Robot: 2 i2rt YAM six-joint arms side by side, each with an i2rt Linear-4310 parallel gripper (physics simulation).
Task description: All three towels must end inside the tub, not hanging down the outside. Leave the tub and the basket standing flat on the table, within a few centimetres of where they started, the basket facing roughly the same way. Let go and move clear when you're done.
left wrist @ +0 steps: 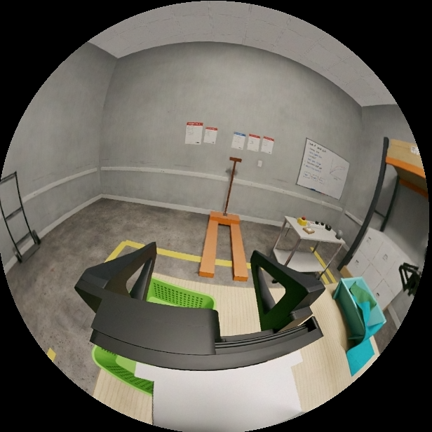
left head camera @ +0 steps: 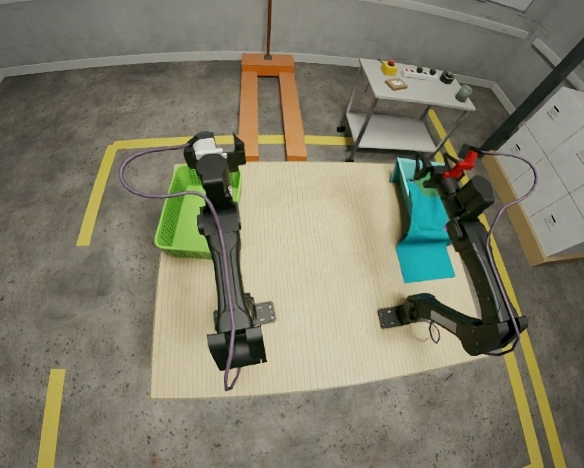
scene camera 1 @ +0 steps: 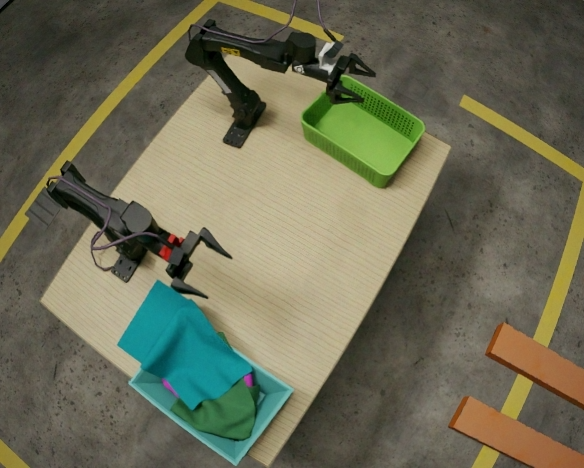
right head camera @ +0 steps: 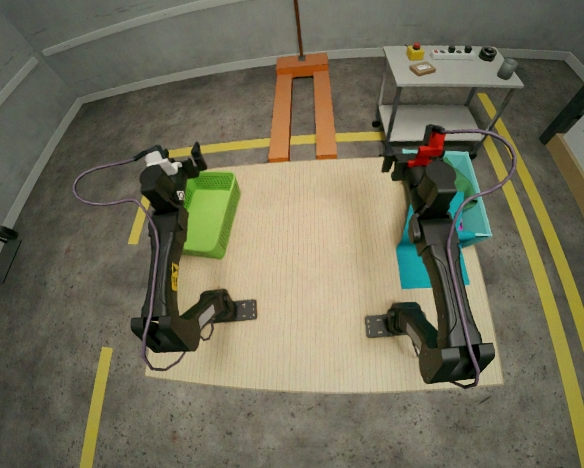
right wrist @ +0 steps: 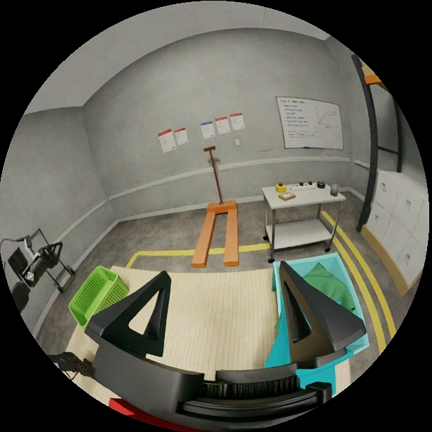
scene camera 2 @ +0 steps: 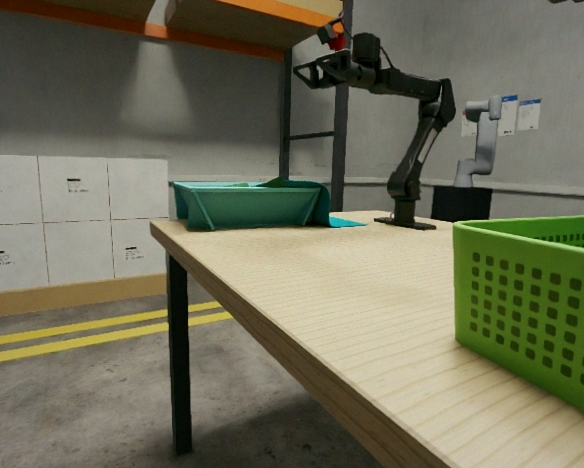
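Note:
The teal towel [left head camera: 427, 260] [right head camera: 415, 270] [scene camera 1: 195, 350] [scene camera 2: 345, 222] [right wrist: 322, 382] lies partly in the tub [right head camera: 479, 215] [scene camera 2: 250, 207] [right wrist: 340, 270], drapes over its end nearer the arm bases and spreads onto the table. The green towel [scene camera 1: 225, 415] [right wrist: 330, 290] is bunched inside; one corner shows at the long rim facing the basket. Bits of the magenta towel [right head camera: 460, 226] [scene camera 1: 248, 380] show beneath. The basket [left head camera: 170, 220] [scene camera 1: 345, 155] [right wrist: 100, 300] is upright and empty. My left gripper [scene camera 1: 369, 88] [left wrist: 205, 252] is open above the basket. My right gripper [scene camera 1: 219, 277] [right wrist: 220, 273] is open, raised beside the tub.
The tub stands near the table's right edge in the head views, the basket near the left edge. Beyond the table stand an orange pallet jack [left head camera: 248, 110] [right head camera: 280, 110] and a grey cart [left head camera: 422, 100] [right head camera: 450, 75]. White boxes [left head camera: 550, 175] [scene camera 2: 75, 200] stand past the tub side.

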